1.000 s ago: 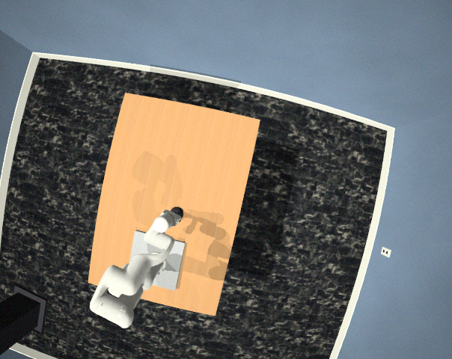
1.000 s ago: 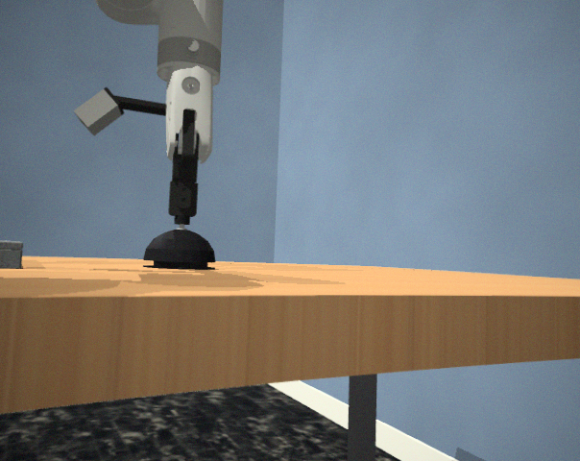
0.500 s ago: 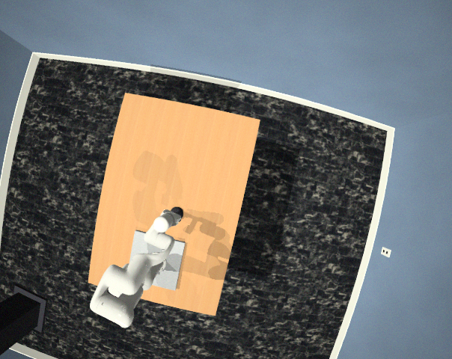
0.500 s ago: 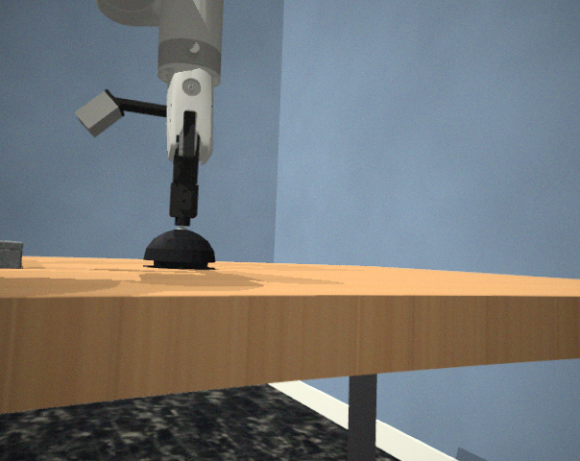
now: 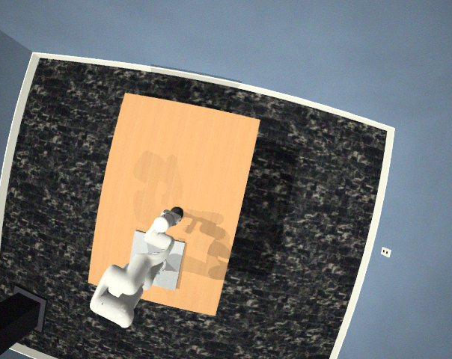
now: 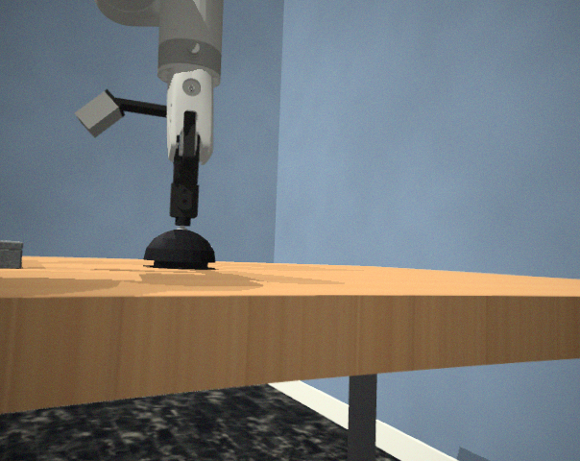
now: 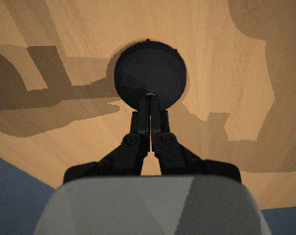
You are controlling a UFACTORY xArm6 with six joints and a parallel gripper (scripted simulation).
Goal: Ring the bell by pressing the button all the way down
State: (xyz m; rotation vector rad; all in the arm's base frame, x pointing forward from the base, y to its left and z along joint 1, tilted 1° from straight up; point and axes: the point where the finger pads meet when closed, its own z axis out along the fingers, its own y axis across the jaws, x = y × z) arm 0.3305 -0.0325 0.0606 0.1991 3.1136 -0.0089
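Now: the black button 3 cm below my hand. From my hand the other things lie so: black dome bell: 4 cm below.
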